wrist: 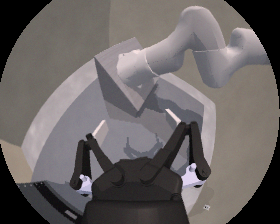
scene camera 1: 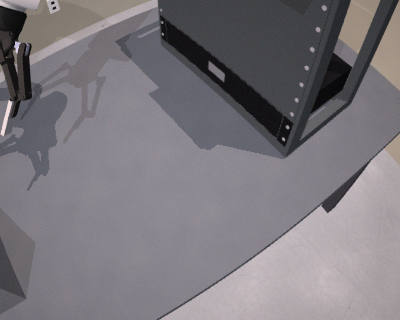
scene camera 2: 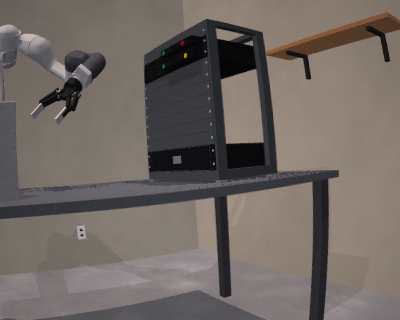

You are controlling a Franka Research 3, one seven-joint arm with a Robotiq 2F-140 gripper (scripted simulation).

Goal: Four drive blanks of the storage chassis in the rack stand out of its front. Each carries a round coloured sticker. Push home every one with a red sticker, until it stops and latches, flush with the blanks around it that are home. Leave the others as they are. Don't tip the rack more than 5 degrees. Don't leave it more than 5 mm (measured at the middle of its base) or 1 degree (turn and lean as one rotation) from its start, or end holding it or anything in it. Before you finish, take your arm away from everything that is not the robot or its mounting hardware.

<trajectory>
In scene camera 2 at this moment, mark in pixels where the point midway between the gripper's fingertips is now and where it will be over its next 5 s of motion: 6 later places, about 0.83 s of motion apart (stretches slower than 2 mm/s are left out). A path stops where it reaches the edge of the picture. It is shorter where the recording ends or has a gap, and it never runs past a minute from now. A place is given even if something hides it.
My gripper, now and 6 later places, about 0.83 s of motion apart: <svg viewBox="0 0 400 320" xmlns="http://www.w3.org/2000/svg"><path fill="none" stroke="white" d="M43 119L49 119L67 113L90 87L105 44L115 19L124 22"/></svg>
</trajectory>
